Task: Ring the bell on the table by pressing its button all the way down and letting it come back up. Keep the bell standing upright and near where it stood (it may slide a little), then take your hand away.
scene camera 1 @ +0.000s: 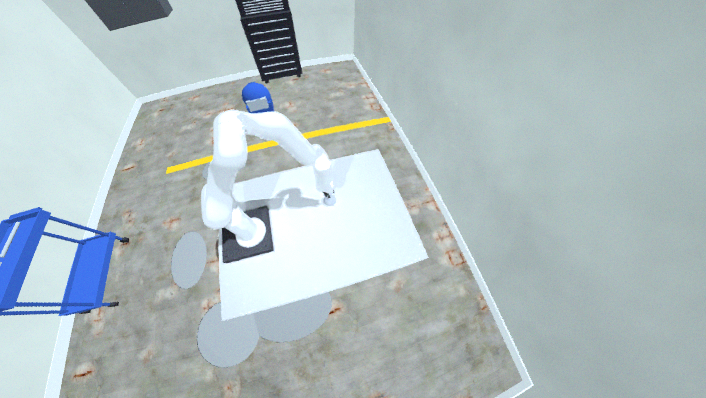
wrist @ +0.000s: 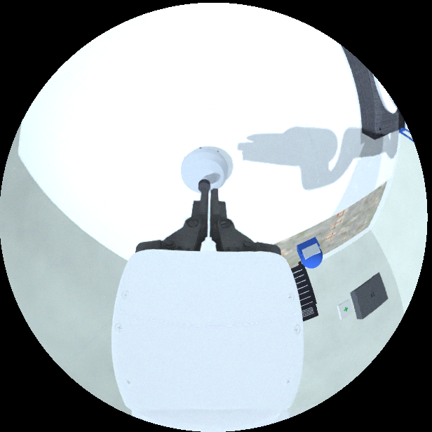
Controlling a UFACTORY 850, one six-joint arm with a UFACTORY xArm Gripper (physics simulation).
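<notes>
The bell (scene camera 1: 329, 201) (wrist: 200, 165) is a pale, rounded dome that stands upright on the white table (scene camera 1: 345, 250) (wrist: 125, 90). Its small dark round button (wrist: 204, 184) shows in the wrist view at the near side of the dome, right at the end of the left finger. My gripper (scene camera 1: 328, 194) (wrist: 209, 199) is shut and empty, with its fingertips over the bell's near part. The fingers partly hide the button's stem and the dome's near edge. Whether a fingertip touches the button cannot be told.
The arm's black base plate (scene camera 1: 267, 225) (wrist: 369, 100) lies at the table's left in the scene view. The arm's shadow (wrist: 315, 150) falls on the table beside the bell. A blue cart (scene camera 1: 90, 272), a blue helmet-like object (scene camera 1: 256, 92) (wrist: 309, 255) and a black drawer cabinet (scene camera 1: 275, 42) stand off the table.
</notes>
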